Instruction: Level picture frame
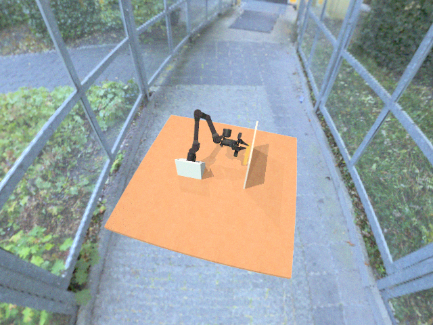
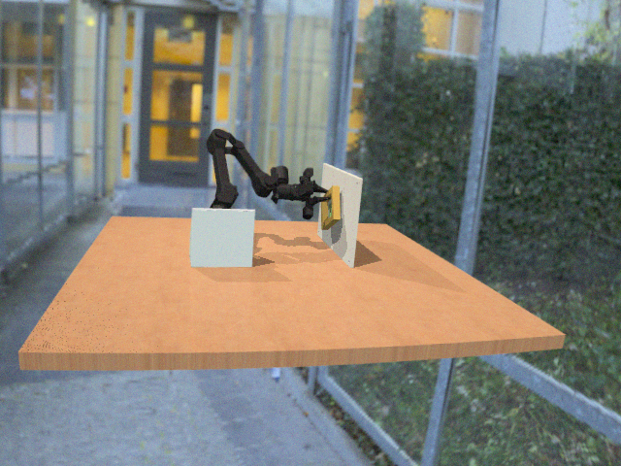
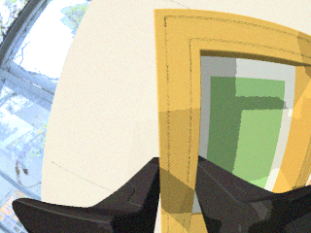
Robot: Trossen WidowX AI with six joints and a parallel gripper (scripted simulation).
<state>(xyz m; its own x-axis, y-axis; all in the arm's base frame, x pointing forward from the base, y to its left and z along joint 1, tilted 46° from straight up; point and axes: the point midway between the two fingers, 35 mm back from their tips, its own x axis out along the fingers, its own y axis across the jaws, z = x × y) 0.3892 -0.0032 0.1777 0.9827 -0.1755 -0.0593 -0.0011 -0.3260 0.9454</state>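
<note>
Now: the picture frame 5 cm below my gripper tip and 3 cm to the right of it.
</note>
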